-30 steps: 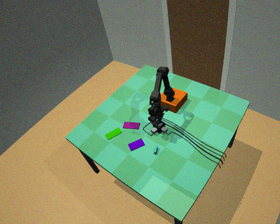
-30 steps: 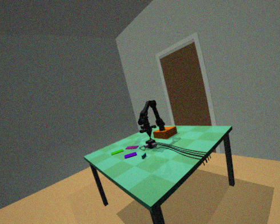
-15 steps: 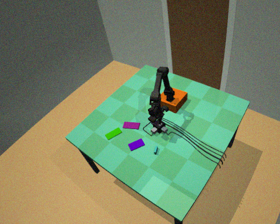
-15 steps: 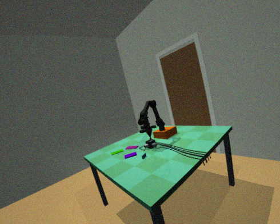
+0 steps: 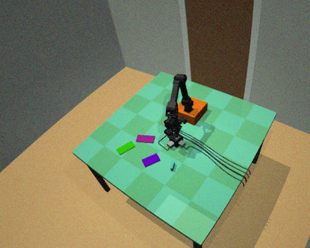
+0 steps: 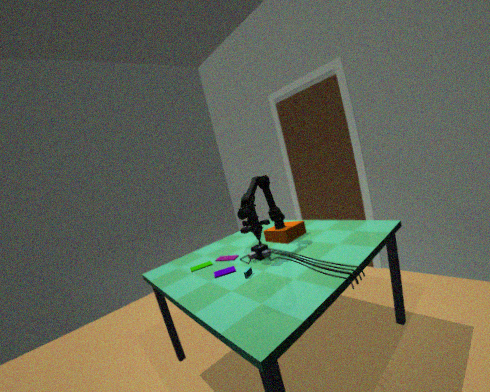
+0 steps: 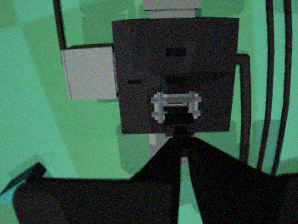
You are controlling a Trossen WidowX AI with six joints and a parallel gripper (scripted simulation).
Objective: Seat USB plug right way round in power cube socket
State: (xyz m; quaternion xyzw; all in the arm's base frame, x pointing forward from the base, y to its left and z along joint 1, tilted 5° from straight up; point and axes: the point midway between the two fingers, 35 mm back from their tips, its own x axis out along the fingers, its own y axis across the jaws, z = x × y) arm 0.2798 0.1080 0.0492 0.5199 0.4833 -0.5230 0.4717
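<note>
The USB plug is 20 mm below my gripper tip. Also, from my gripper tip: small teal piece 190 mm ahead, 110 mm to the left, 100 mm below; then magenta piece 120 mm ahead, 250 mm to the right, 120 mm below; then green block 290 mm ahead, 320 mm to the right, 120 mm below.
</note>
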